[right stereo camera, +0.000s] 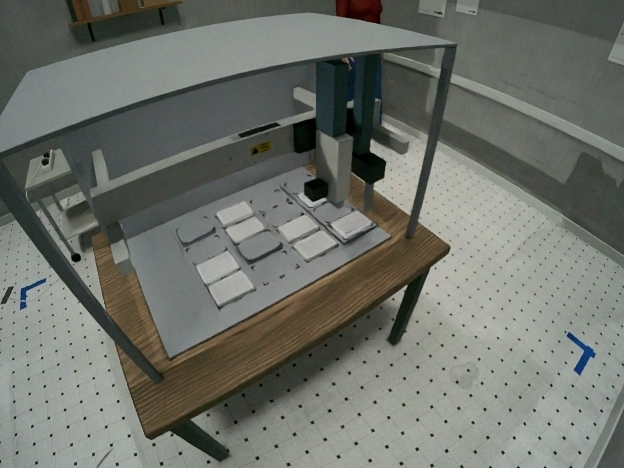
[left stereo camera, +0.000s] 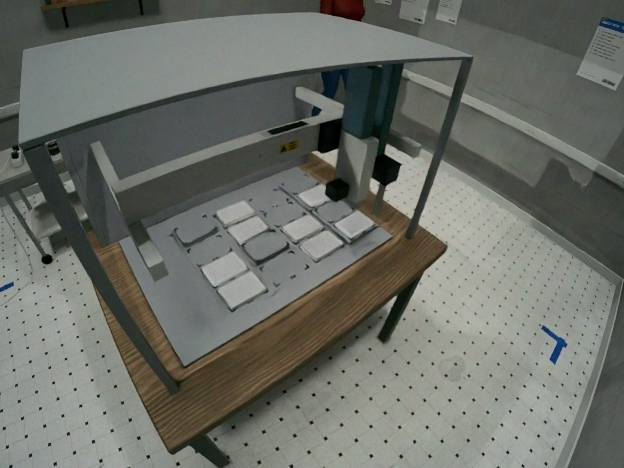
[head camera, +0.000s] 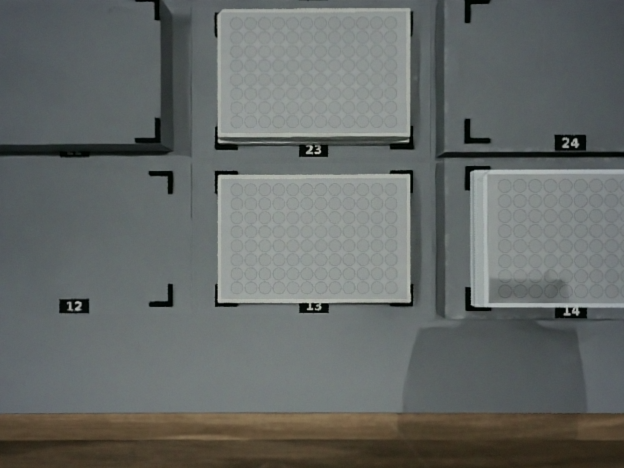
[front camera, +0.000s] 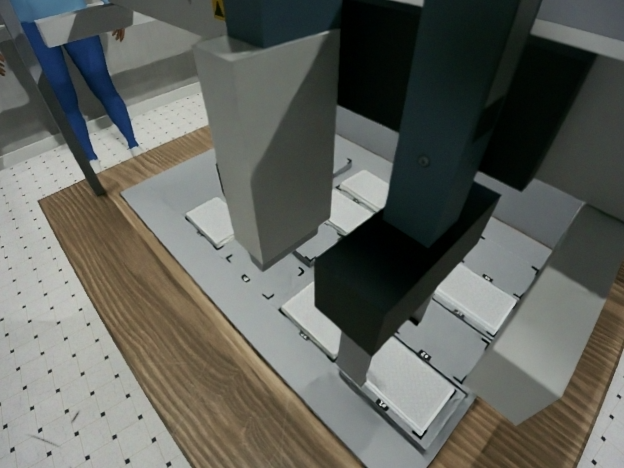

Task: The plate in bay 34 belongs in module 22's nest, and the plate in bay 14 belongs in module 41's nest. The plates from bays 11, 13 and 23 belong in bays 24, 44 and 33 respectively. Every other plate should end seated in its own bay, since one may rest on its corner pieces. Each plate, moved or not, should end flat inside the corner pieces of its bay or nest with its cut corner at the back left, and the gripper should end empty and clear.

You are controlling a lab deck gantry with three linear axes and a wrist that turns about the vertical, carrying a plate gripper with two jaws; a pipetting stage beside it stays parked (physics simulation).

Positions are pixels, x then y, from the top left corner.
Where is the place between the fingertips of my gripper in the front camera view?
380, 342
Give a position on a bay 12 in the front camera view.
282, 277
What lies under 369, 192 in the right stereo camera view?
My gripper.
